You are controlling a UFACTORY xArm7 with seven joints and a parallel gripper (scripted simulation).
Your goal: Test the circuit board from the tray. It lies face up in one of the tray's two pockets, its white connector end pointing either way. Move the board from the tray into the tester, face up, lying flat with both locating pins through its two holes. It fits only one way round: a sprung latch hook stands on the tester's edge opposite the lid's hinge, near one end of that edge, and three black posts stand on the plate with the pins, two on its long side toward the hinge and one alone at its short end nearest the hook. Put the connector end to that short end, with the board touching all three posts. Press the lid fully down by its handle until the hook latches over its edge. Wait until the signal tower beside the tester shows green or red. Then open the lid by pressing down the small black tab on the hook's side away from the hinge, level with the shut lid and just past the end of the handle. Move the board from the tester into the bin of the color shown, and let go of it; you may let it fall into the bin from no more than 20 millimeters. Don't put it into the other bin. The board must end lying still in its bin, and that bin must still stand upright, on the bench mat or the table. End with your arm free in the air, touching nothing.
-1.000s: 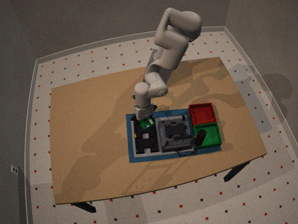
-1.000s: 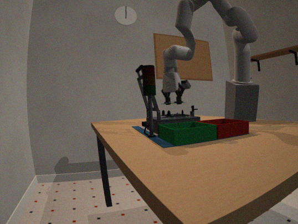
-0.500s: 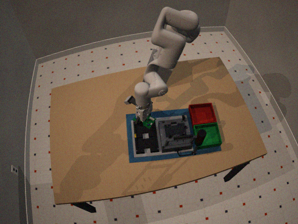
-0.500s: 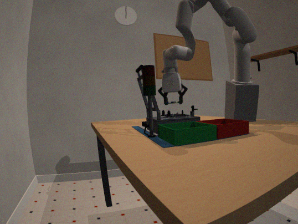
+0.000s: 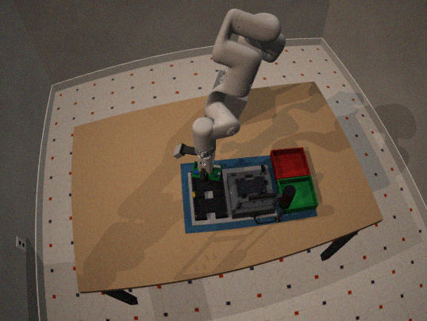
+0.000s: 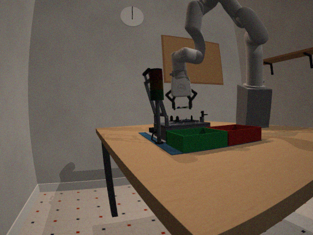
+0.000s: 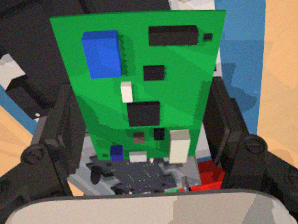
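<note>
My hand is right at the green circuit board. Also, from my hand: red bin: 370 mm to the left, 110 mm below, 60 mm ahead; latch hook: 220 mm to the left, 60 mm ahead, 40 mm below; tester lid: 220 mm ahead, 110 mm to the left, 60 mm above.
</note>
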